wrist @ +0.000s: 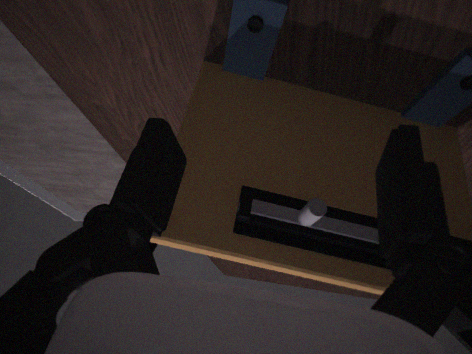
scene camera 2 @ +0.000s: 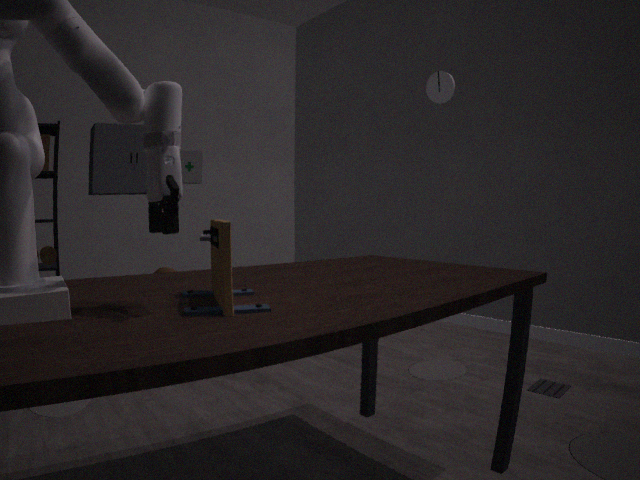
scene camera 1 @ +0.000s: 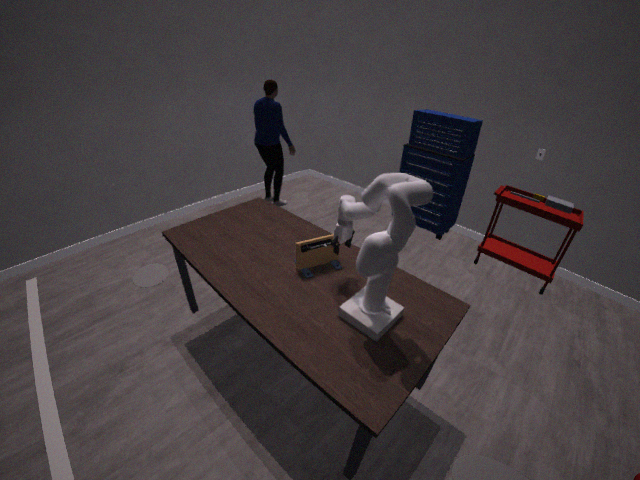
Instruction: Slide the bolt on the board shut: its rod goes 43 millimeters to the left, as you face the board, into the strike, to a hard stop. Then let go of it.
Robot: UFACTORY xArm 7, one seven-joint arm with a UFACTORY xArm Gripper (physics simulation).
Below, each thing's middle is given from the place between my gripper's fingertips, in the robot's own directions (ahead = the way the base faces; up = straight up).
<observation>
My gripper is now 140 mm short of the board [wrist: 240, 128], 70 mm above it and 10 mm to the right of it.
</observation>
